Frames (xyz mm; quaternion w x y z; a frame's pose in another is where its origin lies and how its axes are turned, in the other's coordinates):
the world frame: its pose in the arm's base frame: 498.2 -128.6 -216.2 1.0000 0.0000 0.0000 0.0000
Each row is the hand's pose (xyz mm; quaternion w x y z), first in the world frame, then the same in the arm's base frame.
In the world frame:
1: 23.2 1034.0 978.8 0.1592 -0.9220 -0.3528 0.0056
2: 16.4 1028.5 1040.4 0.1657 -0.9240 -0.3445 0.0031
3: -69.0 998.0 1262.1 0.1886 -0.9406 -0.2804 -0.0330
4: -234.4 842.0 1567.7 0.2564 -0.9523 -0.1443 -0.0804
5: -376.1 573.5 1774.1 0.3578 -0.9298 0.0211 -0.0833
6: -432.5 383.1 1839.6 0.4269 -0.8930 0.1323 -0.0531
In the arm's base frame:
1: 521.4 905.4 762.6 0.1592 -0.9220 -0.3528 0.0056
2: 514.6 899.9 824.2 0.1657 -0.9240 -0.3445 0.0031
3: 429.2 869.4 1045.9 0.1886 -0.9406 -0.2804 -0.0330
4: 263.8 713.4 1351.5 0.2564 -0.9523 -0.1443 -0.0804
5: 122.1 444.9 1557.9 0.3578 -0.9298 0.0211 -0.0833
6: 65.7 254.5 1623.4 0.4269 -0.8930 0.1323 -0.0531

